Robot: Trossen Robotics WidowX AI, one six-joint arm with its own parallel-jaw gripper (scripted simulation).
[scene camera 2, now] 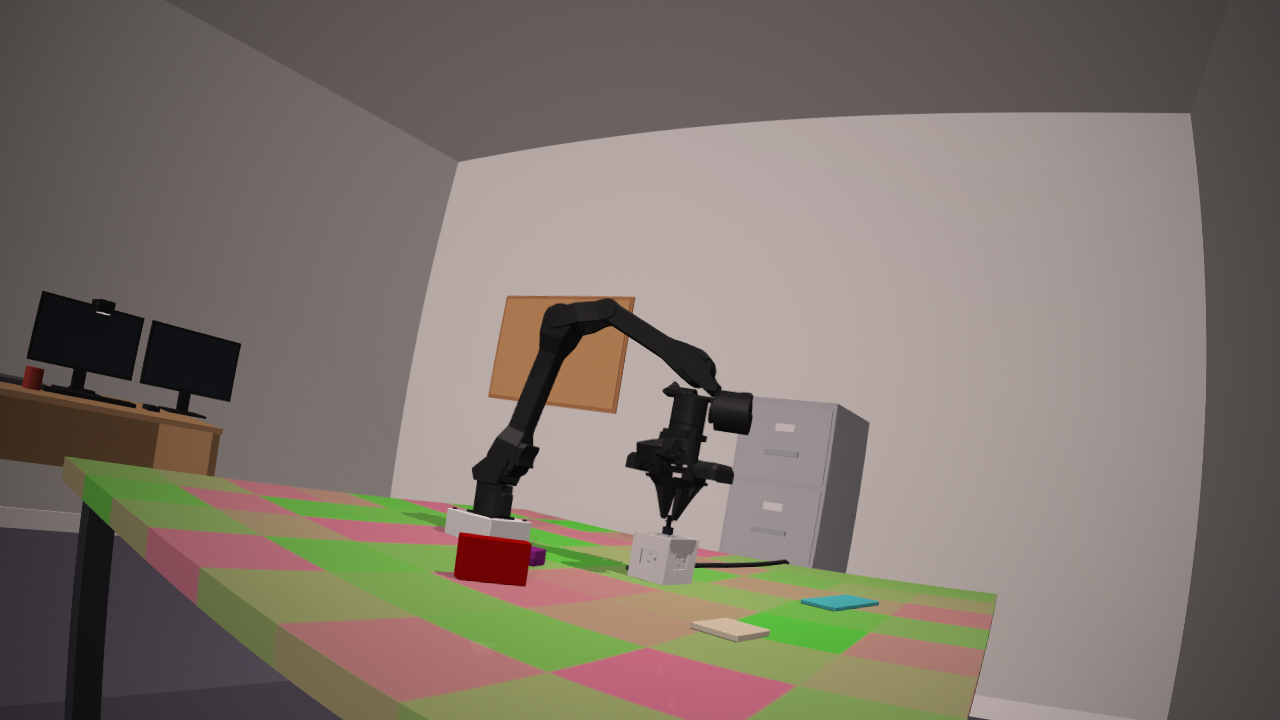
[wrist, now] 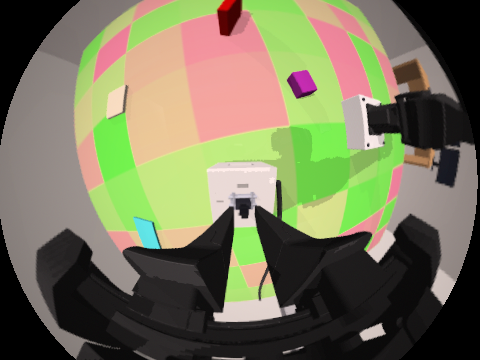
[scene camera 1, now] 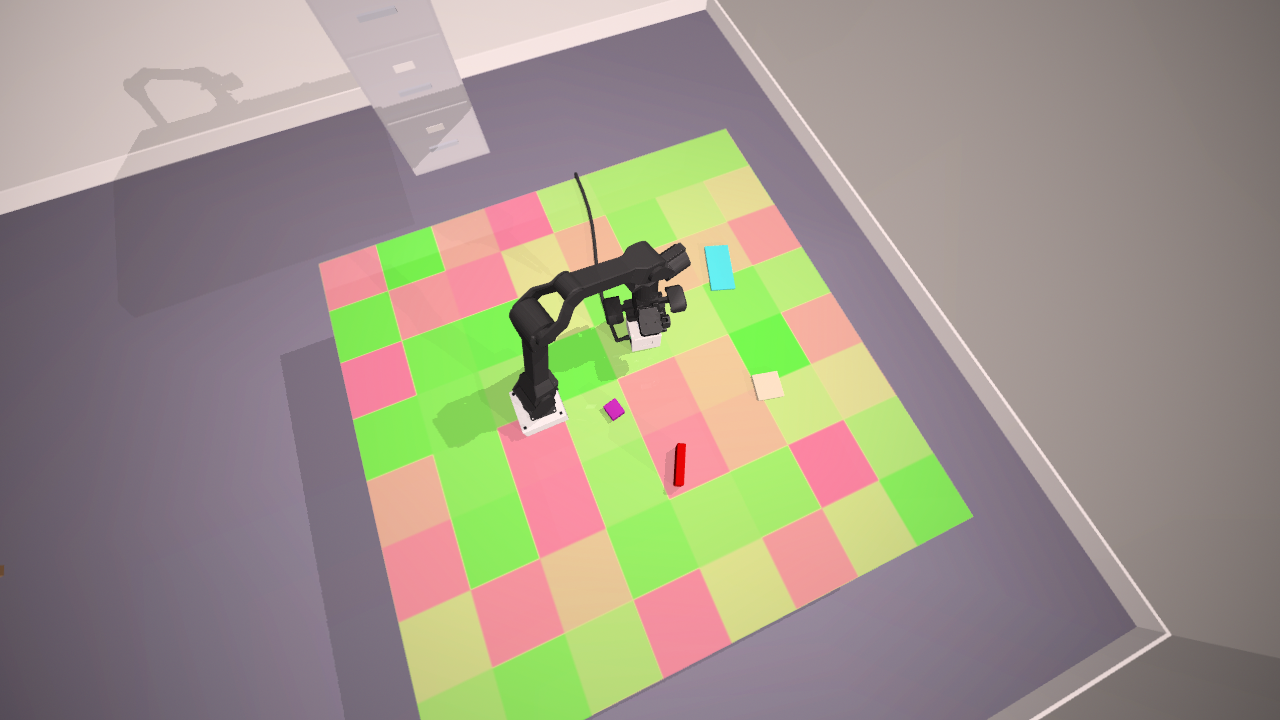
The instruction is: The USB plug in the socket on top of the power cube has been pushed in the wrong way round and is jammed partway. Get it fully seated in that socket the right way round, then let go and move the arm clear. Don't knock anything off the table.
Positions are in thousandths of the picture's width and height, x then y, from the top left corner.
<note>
In view: my gripper (scene camera 2: 522, 722), a red block (scene camera 2: 380, 777), a beige card (scene camera 2: 571, 874), a cyan card (scene camera 1: 562, 370) and a white power cube (scene camera 2: 513, 776).
The beige card also shows in scene camera 1 (scene camera 1: 600, 535). The cyan card shows as well in scene camera 2 (scene camera 2: 659, 837). My gripper shows as well in the wrist view (wrist: 509, 585) and in scene camera 1 (scene camera 1: 504, 447).
</note>
